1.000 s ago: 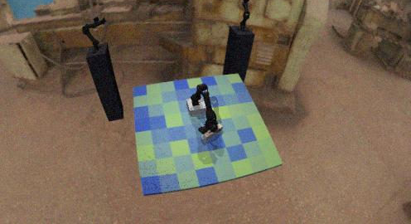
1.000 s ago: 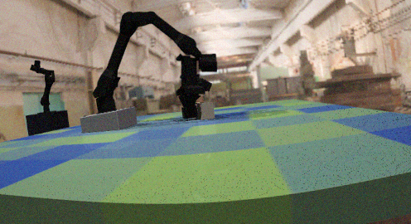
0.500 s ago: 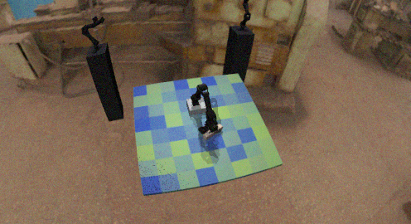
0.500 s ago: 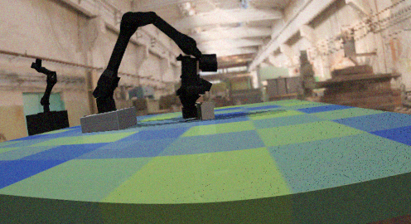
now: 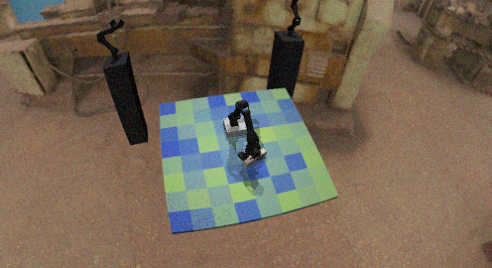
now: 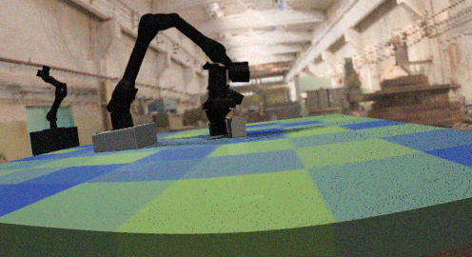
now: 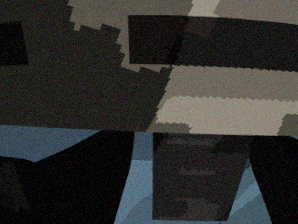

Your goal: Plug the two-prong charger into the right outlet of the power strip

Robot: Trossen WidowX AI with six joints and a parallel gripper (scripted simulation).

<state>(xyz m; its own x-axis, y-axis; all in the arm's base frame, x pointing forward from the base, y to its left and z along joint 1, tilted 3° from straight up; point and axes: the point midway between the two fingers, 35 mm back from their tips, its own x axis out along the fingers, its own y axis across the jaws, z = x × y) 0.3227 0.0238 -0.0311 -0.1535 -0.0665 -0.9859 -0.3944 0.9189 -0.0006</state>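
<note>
Right now my gripper tip is 2 cm short of the black two-prong charger, 1 cm to the right of it and 1 cm below it.
</note>
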